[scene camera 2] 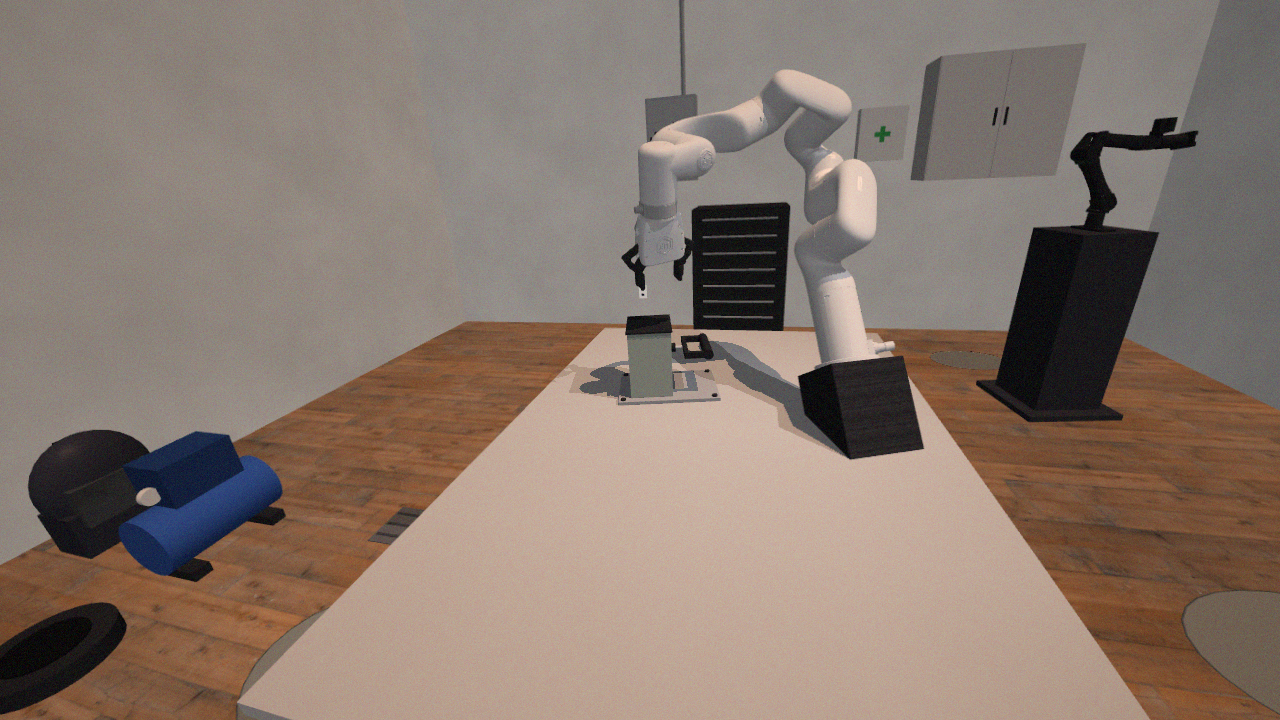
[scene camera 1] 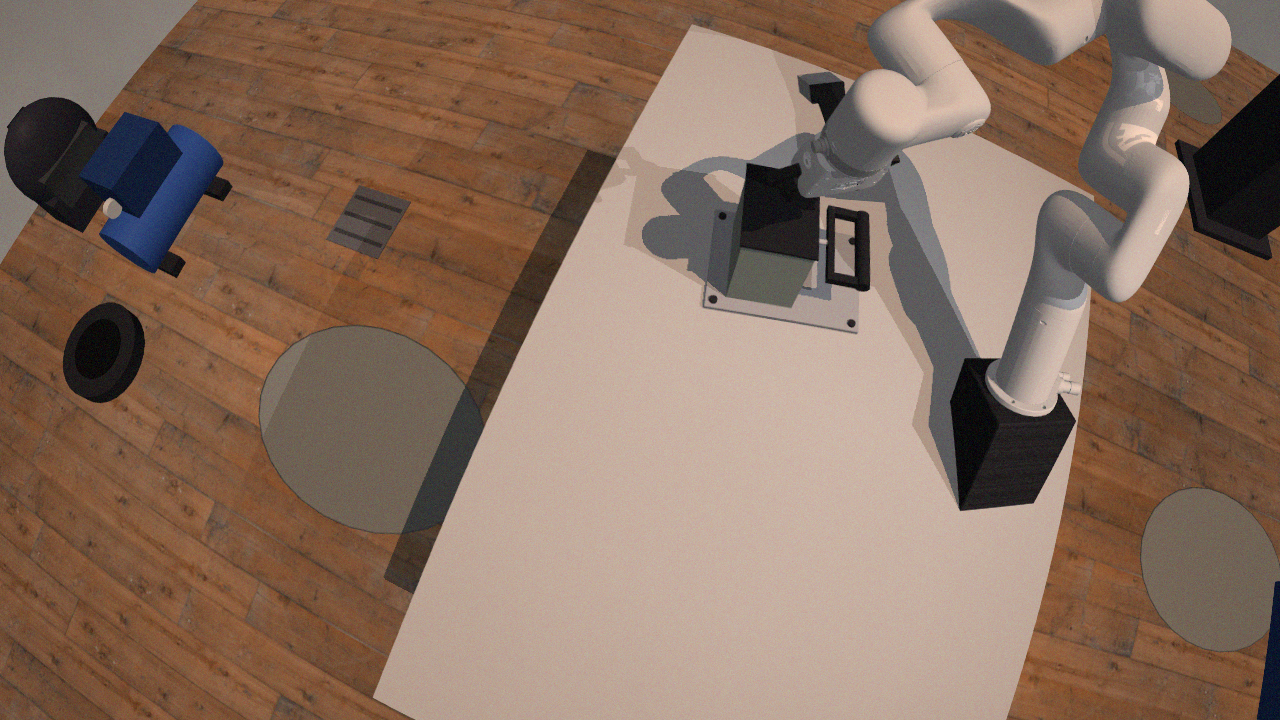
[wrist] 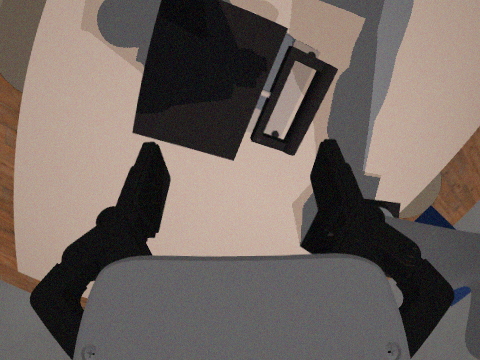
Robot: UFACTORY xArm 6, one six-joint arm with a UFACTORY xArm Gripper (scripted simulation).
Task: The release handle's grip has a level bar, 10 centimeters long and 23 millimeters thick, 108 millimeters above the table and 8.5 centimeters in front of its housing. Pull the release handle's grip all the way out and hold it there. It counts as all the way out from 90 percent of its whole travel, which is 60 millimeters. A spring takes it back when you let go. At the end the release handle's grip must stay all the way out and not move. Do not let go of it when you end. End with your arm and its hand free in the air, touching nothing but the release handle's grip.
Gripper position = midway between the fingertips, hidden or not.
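I find my gripper [scene camera 1: 819, 184] in view, and other views give me the gripper [scene camera 2: 659, 282] and the gripper [wrist: 239, 158]. A release handle housing [scene camera 1: 771, 255] is visible as well. Further views of it show me the housing [scene camera 2: 650, 349] and the housing [wrist: 204, 74].
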